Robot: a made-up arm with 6 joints.
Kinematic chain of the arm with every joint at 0, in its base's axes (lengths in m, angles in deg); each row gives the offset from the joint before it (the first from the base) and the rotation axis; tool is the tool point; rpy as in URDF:
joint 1: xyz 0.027 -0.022 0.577 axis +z
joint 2: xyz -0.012 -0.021 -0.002 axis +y
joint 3: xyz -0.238 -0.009 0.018 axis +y
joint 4: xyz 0.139 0.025 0.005 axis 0.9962 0 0.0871
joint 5: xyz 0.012 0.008 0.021 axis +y
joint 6: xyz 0.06 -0.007 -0.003 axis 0.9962 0 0.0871
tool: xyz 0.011 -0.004 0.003 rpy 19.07 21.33 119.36
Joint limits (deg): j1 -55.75..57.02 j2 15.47..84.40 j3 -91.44..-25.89 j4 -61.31..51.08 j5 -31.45..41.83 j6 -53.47..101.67
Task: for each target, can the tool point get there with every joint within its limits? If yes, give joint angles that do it. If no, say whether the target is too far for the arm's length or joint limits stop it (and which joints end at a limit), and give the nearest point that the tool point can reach.
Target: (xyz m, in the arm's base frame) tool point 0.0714 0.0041 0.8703
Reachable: yes | joints 34.81 50.50 -67.37 -10.33 -10.68 24.70
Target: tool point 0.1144 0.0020 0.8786
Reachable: yes | joints 15.37 60.05 -77.14 -32.54 -3.32 73.25
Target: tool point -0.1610 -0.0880 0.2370
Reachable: no: joint limits stop it (at a limit: joint 1, joint 2, joint 3, joint 5, joint 6) | nearest point 0.0472 -0.0904 0.6316 | short by 0.446 m
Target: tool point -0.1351 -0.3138 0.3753
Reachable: no: joint limits stop it (at a limit: joint 1, joint 2, joint 3, joint 4) | nearest point 0.0622 -0.1541 0.6510 | short by 0.375 m
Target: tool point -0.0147 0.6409 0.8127
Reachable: no: too far | nearest point -0.0785 0.1895 0.8732 | short by 0.460 m
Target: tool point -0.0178 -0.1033 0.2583
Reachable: no: joint limits stop it (at a limit: joint 1, joint 2, joint 3, joint 6) | nearest point 0.0594 -0.0925 0.6277 | short by 0.378 m
